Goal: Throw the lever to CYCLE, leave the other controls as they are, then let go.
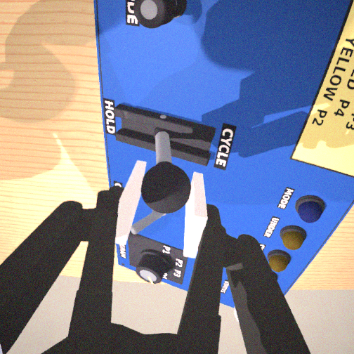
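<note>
The lever (163, 147) has a grey shaft and a round black knob. It rises from around the middle of a dark slotted plate (202, 150) on the blue panel (150, 65), between the HOLD label (109, 117) and the CYCLE label (225, 146). My gripper (166, 183) is shut on the black knob, with one pale pad against each side of it. The knob hides part of the shaft and part of the small toggle switch (146, 224) behind it.
A dark rotary knob (155, 264) marked P1 to P3 sits below the toggle. Another black knob (156, 11) is at the top. A blue lamp (310, 209) and yellow lamps (293, 237) (278, 260) are at the right, under a yellow note (325, 142). Wooden table (45, 150) lies around the panel.
</note>
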